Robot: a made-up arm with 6 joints. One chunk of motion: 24 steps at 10 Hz.
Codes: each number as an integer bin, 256 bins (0 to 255) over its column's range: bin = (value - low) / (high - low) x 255, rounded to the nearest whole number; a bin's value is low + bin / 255 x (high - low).
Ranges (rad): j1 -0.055..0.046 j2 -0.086..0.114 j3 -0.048..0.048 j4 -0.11..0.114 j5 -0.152..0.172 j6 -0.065..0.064
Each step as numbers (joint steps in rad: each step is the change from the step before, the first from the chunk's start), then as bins.
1 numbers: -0.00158 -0.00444 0.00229 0.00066 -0.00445 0.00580
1 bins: 135 104 134 126 116 140
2 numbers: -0.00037 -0.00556 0.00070 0.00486 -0.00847 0.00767
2 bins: 138 103 129 131 113 144
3 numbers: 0.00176 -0.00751 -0.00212 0.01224 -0.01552 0.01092
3 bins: 143 100 122 139 107 150
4 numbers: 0.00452 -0.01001 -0.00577 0.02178 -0.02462 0.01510
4 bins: 150 97 112 150 100 158
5 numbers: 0.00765 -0.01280 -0.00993 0.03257 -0.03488 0.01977
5 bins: 158 93 101 162 92 168
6 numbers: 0.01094 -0.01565 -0.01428 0.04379 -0.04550 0.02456
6 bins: 166 90 90 175 84 177
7 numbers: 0.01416 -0.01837 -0.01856 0.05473 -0.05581 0.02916
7 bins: 175 86 78 188 76 186
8 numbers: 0.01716 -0.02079 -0.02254 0.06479 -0.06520 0.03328
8 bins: 182 83 68 199 68 194
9 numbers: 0.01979 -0.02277 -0.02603 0.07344 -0.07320 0.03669
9 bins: 189 81 58 209 62 201
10 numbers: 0.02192 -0.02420 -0.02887 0.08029 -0.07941 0.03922
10 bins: 194 79 51 217 57 206
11 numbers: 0.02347 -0.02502 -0.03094 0.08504 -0.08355 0.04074
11 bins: 198 78 45 222 54 209
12 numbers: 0.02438 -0.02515 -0.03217 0.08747 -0.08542 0.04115
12 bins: 200 78 42 225 52 210
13 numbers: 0.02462 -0.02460 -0.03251 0.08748 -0.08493 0.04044
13 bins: 201 78 41 225 53 208
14 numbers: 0.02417 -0.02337 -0.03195 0.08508 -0.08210 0.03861
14 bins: 200 80 43 222 55 205
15 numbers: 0.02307 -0.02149 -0.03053 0.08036 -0.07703 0.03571
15 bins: 197 82 46 217 59 199
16 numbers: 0.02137 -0.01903 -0.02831 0.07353 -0.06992 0.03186
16 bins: 193 85 52 209 65 191
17 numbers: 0.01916 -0.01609 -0.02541 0.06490 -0.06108 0.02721
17 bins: 187 89 60 199 72 182
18 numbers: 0.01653 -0.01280 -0.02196 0.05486 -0.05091 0.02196
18 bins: 181 93 69 188 80 172
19 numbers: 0.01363 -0.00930 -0.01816 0.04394 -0.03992 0.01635
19 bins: 173 98 79 175 88 161
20 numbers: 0.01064 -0.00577 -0.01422 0.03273 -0.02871 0.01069
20 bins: 166 102 90 162 97 150
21 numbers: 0.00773 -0.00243 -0.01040 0.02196 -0.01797 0.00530
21 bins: 158 107 100 150 105 139
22 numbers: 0.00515 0.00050 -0.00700 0.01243 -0.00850 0.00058
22 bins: 152 110 109 139 113 130
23 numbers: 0.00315 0.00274 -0.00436 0.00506 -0.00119 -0.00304
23 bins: 147 113 116 131 119 122
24 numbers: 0.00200 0.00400 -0.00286 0.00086 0.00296 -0.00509
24 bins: 144 115 120 126 122 118
